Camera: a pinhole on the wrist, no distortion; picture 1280 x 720 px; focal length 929.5 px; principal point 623.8 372.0 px. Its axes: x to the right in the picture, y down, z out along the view. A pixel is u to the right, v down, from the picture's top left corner.
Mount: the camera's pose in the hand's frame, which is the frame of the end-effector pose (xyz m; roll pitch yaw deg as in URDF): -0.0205 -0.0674 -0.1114 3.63 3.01 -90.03
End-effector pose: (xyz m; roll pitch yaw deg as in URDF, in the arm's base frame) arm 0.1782 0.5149 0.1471 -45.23 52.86 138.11
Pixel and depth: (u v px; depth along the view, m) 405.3 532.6 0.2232
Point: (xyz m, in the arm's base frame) 0.0741 0.5228 0.2049
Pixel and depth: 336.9 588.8 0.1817
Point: 0.1074 0.5265 0.1799
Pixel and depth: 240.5 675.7 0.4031
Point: -0.1382 0.4327 0.1767
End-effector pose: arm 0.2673 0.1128 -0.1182 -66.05 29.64 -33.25
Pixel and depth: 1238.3 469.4 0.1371
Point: 0.2964 0.0369 0.0279
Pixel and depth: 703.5 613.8 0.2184
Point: 0.3716 0.1160 -0.0132
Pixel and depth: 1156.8 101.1 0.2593
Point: 0.3111 0.1197 0.1669
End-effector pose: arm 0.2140 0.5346 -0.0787 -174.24 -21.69 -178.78
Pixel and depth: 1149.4 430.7 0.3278
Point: 0.1733 0.2445 -0.2524
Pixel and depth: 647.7 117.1 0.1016
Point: 0.2736 0.4622 -0.0808
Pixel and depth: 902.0 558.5 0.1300
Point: 0.2166 0.4203 -0.0856
